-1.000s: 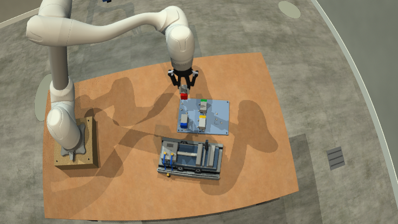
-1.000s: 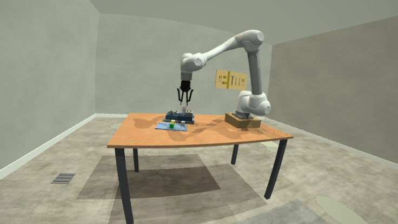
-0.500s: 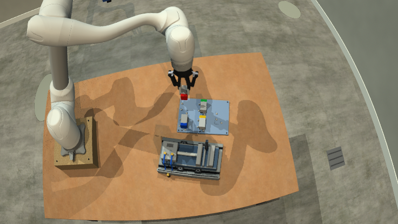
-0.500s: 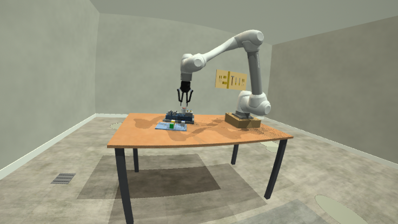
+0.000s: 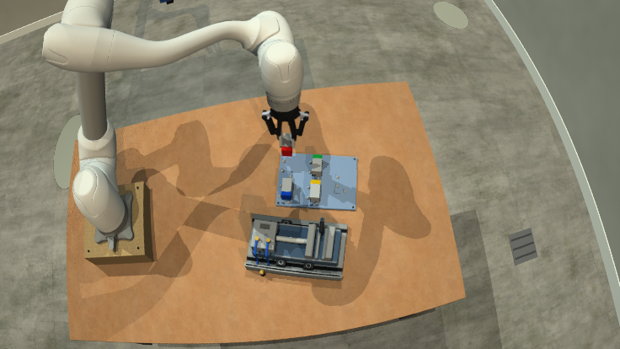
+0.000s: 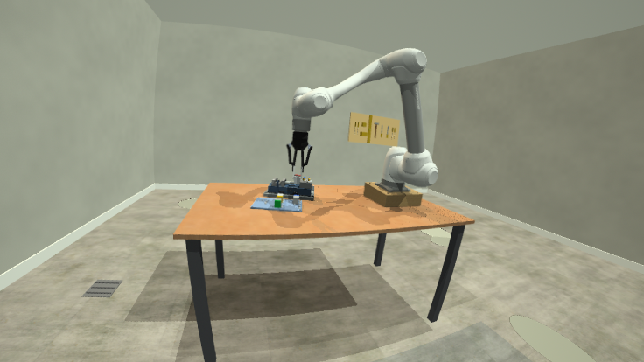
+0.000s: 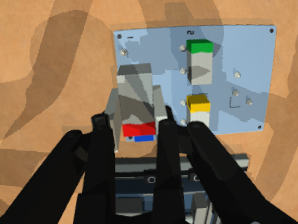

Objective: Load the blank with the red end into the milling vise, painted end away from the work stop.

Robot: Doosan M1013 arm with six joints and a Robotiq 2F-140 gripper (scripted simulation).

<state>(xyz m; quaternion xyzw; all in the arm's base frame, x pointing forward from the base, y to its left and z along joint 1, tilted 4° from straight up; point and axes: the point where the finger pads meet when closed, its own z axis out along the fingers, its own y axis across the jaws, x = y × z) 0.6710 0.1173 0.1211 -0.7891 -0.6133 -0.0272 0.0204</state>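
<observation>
Now: the moving jaw 29 cm to the right of my hand, 11 cm below it and 2 cm ahead of it. Round my hand: green-ended blank 16 cm below, 9 cm ahead, 2 cm to the right; then blue-ended blank 16 cm below, 9 cm to the right, 2 cm behind; then red-ended blank 3 cm below.
</observation>
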